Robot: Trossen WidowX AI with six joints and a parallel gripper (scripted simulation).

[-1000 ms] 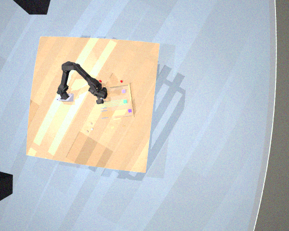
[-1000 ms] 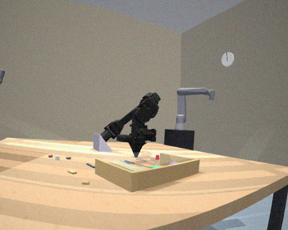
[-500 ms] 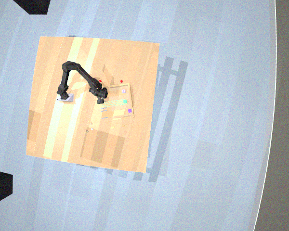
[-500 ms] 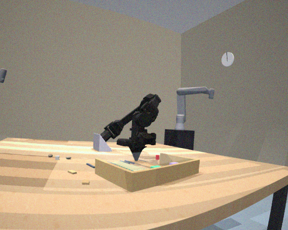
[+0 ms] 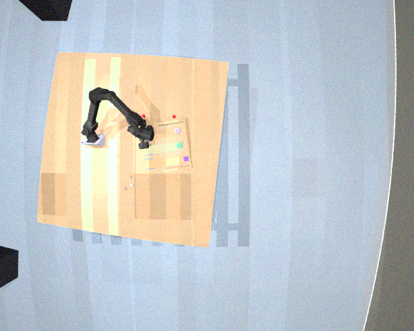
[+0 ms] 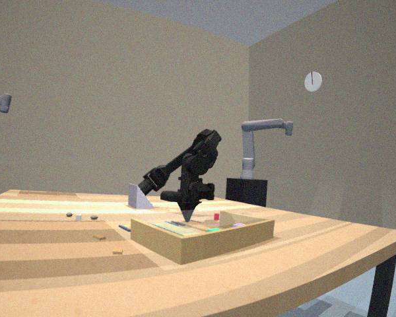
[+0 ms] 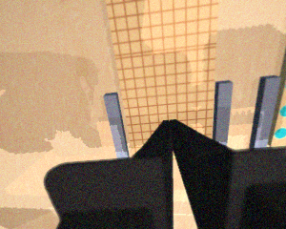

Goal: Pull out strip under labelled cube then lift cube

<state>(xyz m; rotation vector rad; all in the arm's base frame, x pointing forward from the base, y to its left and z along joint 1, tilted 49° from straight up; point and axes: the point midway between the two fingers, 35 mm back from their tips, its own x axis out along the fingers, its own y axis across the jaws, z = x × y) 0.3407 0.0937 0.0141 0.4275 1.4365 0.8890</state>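
My gripper tip is 100 mm short of the strip and 30 mm to the right of it. The rest, counted from my gripper tip: cube: 210 mm ahead, 60 mm to the left, 20 mm above.
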